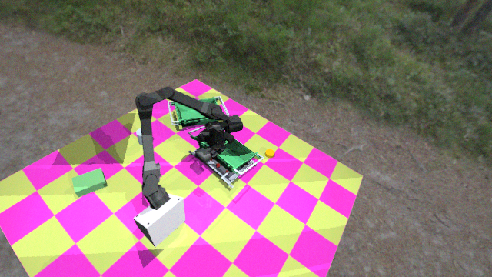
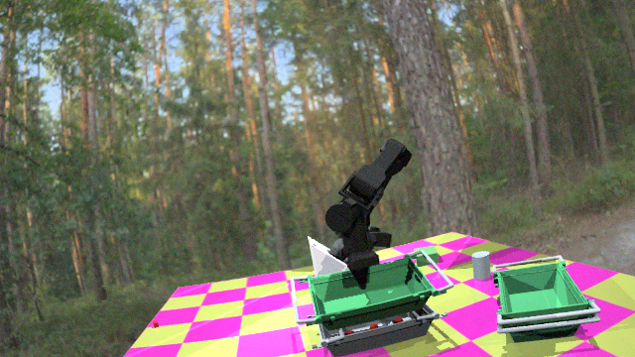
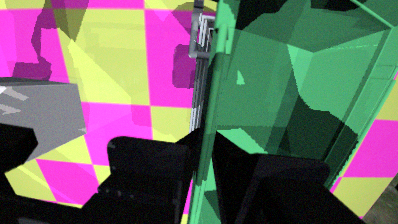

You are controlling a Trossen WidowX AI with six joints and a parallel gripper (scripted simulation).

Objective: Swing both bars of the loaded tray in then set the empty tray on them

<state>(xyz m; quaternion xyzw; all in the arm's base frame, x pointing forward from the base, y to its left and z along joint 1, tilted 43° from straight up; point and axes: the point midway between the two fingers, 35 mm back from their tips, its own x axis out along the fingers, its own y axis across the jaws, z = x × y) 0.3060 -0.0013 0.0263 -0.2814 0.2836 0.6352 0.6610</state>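
The green tray lies 7 cm ahead of my gripper tip and 2 cm above it. From my gripper tip the other things lie so: green block: 44 cm behind, 33 cm to the left, 9 cm below; then grey cylinder: 39 cm to the left, 12 cm behind, 7 cm below; then yellow object: 30 cm ahead, 14 cm to the right, 10 cm below.
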